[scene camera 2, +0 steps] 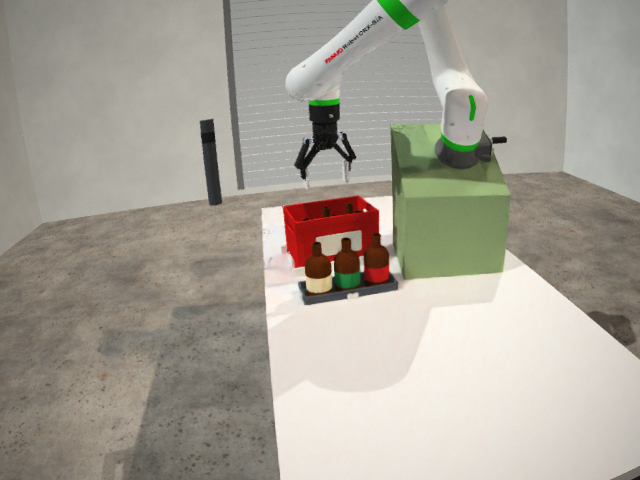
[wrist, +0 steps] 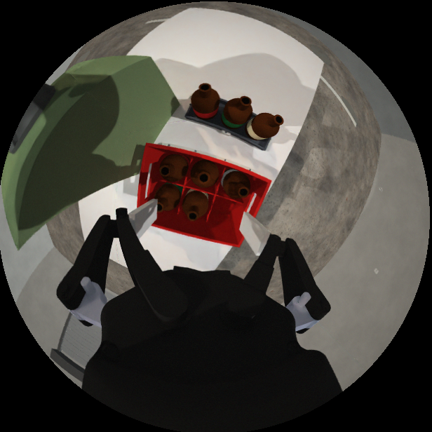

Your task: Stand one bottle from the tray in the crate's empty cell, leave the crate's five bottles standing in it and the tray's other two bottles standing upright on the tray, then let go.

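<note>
The red crate holds several brown bottles standing in its cells. Its empty cell is in the wrist view at the crate's lower right corner. The dark tray holds three upright bottles in a row: one with a red label, one with a green label in the middle, and one with a cream label. My gripper is wide open and empty, pointing down above the crate, clear of the bottles.
The green block that carries the arm stands beside the crate and tray. The white table runs toward the scene camera, and its left edge lies close to the crate and tray. A dark post shows at the left.
</note>
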